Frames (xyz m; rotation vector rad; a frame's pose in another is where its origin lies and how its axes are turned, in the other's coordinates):
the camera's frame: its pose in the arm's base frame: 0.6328 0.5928 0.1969 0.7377 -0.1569 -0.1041
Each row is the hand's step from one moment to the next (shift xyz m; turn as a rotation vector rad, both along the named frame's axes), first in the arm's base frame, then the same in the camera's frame.
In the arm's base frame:
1: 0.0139 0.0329 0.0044 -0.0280 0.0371 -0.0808
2: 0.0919 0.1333 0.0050 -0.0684 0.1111 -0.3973
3: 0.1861 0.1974 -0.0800 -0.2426 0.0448 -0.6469
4: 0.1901 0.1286 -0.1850 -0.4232 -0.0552 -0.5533
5: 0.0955 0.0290 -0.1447 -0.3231 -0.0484 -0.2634
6: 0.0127 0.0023 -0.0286 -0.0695 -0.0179 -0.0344
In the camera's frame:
1: 0.0092 0.0277 -0.0210 -0.0416 -0.0284 -0.0784
2: 0.0710 0.1050 -0.1009 -0.1258 -0.1896 -0.3508
3: 0.1450 0.0984 -0.2220 -0.3135 -0.4140 -0.4579
4: 0.1481 -0.0231 -0.2538 -0.4662 -0.4314 -0.2913
5: 0.0743 -0.0728 -0.1417 -0.3382 -0.2264 -0.1023
6: 0.0091 -0.0172 -0.0246 -0.0693 -0.0392 -0.0008

